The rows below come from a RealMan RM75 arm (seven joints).
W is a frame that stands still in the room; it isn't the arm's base.
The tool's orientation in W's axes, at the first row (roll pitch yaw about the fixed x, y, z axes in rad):
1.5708, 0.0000, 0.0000
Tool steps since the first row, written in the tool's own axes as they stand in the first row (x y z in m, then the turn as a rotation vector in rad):
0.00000, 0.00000, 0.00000, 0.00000, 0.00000, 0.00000
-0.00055, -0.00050, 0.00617, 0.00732, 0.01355, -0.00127
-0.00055, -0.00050, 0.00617, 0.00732, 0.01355, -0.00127
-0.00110, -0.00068, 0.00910, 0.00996, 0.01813, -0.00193
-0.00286, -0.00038, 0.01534, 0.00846, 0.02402, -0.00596
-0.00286, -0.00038, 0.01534, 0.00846, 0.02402, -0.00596
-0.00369, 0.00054, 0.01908, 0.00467, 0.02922, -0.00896
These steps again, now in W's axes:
0.00000, 0.00000, 0.00000, 0.00000, 0.00000, 0.00000
-0.00055, -0.00617, -0.00050, 0.00732, 0.00127, 0.01355
-0.00055, -0.00617, -0.00050, 0.00732, 0.00127, 0.01355
-0.00110, -0.00910, -0.00068, 0.00996, 0.00193, 0.01813
-0.00286, -0.01534, -0.00038, 0.00846, 0.00596, 0.02402
-0.00286, -0.01534, -0.00038, 0.00846, 0.00596, 0.02402
-0.00369, -0.01908, 0.00054, 0.00467, 0.00896, 0.02922

